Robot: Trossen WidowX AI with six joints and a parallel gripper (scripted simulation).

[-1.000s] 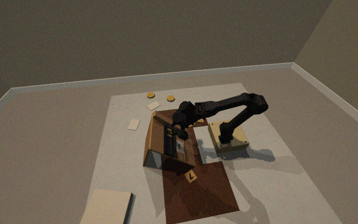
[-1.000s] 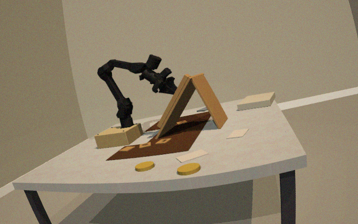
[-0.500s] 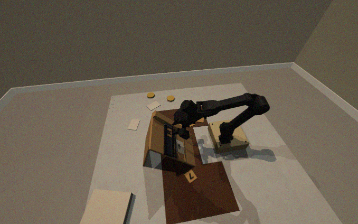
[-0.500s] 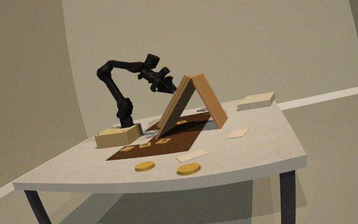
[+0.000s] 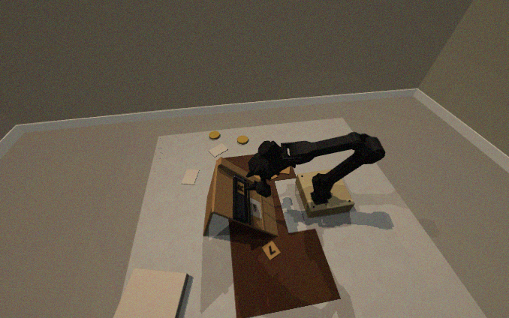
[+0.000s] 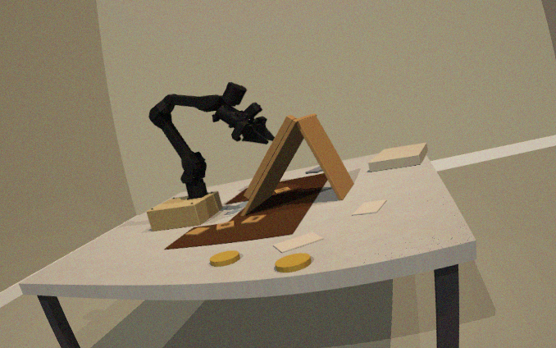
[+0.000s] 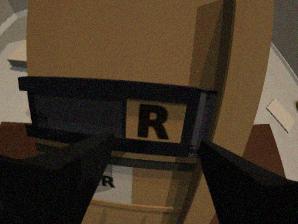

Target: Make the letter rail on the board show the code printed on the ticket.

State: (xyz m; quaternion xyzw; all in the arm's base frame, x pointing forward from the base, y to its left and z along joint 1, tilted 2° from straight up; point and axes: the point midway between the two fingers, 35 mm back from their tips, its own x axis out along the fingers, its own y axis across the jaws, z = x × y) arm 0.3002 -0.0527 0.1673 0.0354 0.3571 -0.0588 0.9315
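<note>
Now: the white ticket 100 mm below my gripper tip, 60 mm to the left of it and 20 mm behind it. Round my gripper tip: flat beige box (420 mm ahead, 350 mm to the left, 190 mm below); brown mat (200 mm below, 130 mm behind, 30 mm to the left).
</note>
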